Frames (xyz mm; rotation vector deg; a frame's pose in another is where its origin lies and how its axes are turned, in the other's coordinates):
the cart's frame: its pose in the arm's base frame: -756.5 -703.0 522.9 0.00 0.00 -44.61
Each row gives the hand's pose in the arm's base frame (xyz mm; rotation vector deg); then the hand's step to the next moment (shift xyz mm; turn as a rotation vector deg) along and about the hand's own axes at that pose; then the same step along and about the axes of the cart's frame.
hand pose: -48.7 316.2 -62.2 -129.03 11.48 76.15
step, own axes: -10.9 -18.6 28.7 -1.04 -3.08 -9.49
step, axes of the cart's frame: -35.1 5.9 4.7 7.24 4.02 5.66
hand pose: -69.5 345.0 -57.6 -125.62 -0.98 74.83
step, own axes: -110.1 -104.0 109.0 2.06 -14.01 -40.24
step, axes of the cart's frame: -157.2 -7.2 100.2 31.38 21.52 19.28
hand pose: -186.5 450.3 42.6 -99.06 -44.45 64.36
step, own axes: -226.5 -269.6 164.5 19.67 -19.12 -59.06
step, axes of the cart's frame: -155.3 -194.6 298.4 41.15 45.85 21.10
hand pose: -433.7 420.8 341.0 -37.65 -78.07 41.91
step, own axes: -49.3 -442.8 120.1 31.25 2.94 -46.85
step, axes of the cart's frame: 158.6 -284.1 327.2 15.76 52.74 12.27
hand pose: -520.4 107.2 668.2 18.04 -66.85 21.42
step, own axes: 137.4 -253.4 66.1 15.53 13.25 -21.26
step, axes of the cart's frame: 242.0 -96.3 140.0 -3.88 28.27 7.38
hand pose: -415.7 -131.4 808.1 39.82 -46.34 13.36
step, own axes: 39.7 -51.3 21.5 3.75 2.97 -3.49
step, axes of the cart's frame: 65.4 -13.3 14.8 -0.67 5.34 2.47
